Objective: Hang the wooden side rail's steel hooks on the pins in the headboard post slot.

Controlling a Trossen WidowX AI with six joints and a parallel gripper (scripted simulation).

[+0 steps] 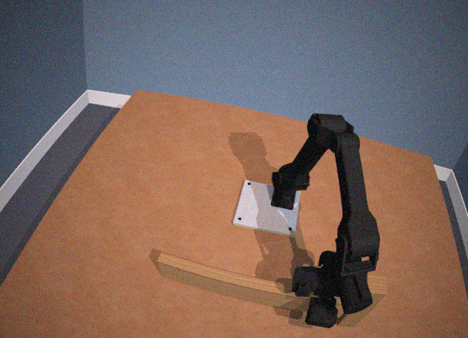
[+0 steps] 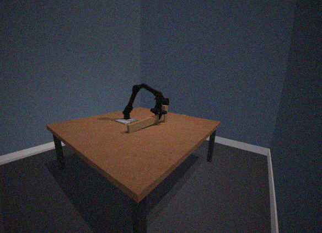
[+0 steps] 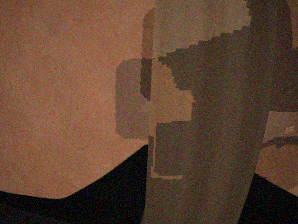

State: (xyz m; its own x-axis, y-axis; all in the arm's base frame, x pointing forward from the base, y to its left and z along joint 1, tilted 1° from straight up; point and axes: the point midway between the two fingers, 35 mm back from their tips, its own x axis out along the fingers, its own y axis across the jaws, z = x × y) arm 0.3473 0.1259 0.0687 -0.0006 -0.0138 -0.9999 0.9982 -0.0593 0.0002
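My gripper tip is 10 cm to the right of the wooden headboard post and 4 cm below it.
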